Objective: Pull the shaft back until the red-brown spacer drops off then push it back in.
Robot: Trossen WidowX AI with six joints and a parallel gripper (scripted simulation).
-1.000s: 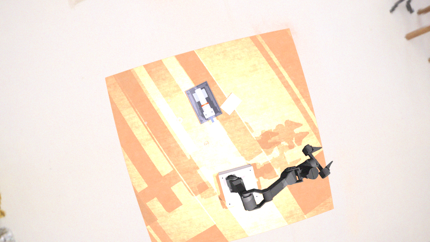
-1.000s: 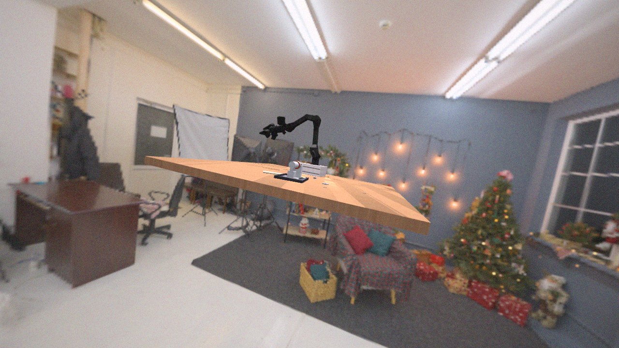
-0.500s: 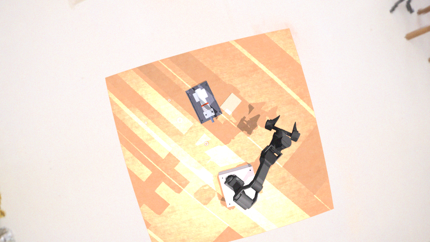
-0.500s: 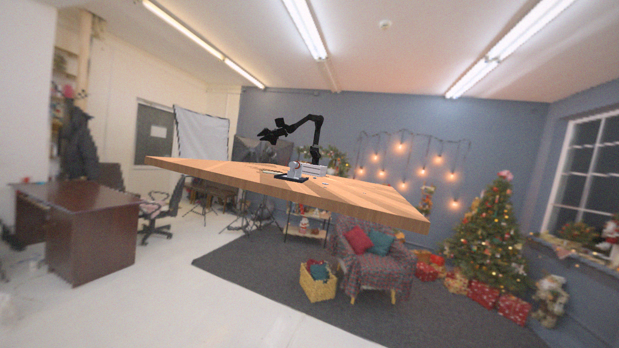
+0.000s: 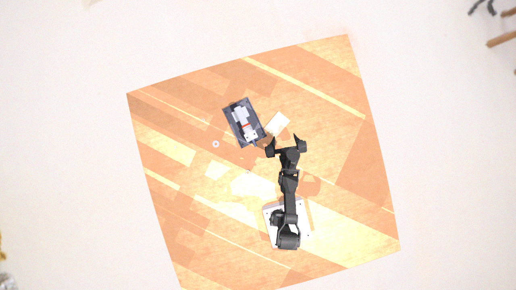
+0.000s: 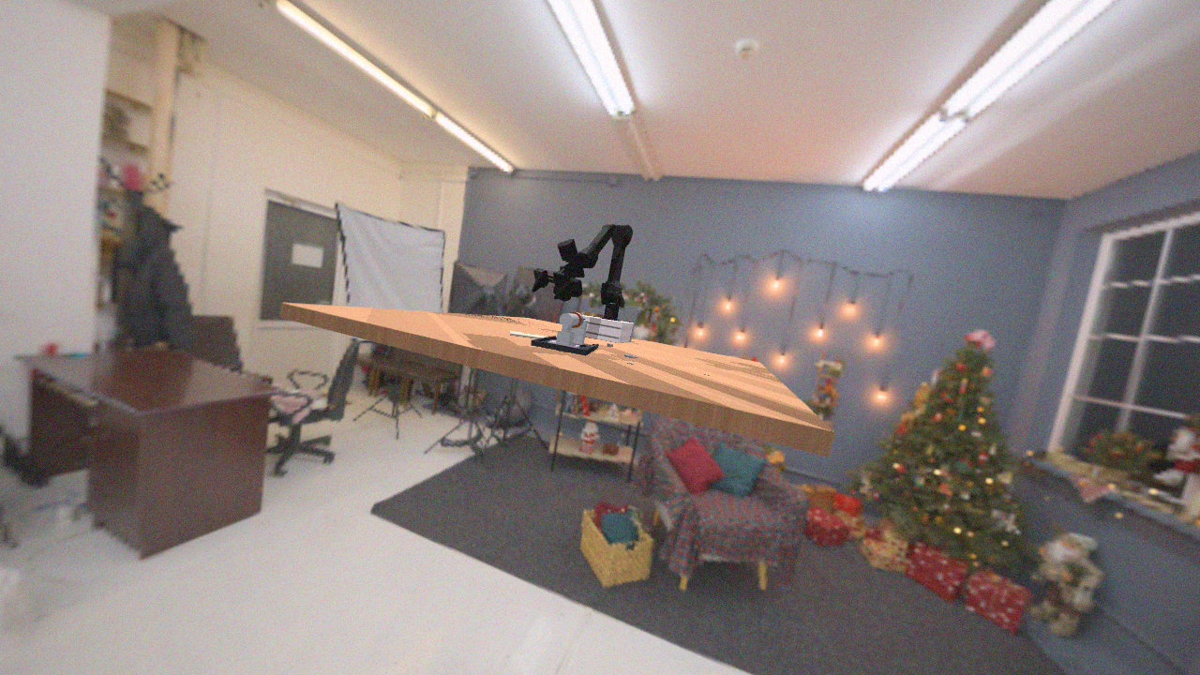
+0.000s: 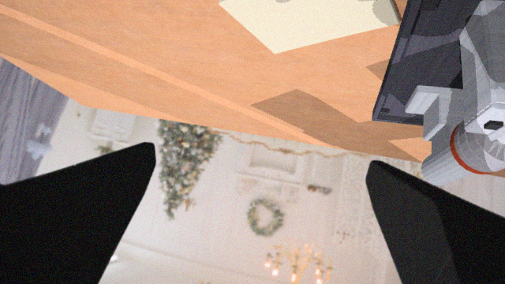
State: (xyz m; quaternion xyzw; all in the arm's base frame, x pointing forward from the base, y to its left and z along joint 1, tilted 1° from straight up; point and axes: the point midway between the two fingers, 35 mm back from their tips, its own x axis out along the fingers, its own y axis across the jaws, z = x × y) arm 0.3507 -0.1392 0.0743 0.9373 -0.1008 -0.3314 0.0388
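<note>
The dark grey shaft is 80 mm ahead of my gripper tip, 150 mm to the left of it and 60 mm below it. Round my gripper tip: red-brown spacer 100 mm ahead, 160 mm to the left, 60 mm below; then cream flat block 60 mm ahead, 140 mm below.
</note>
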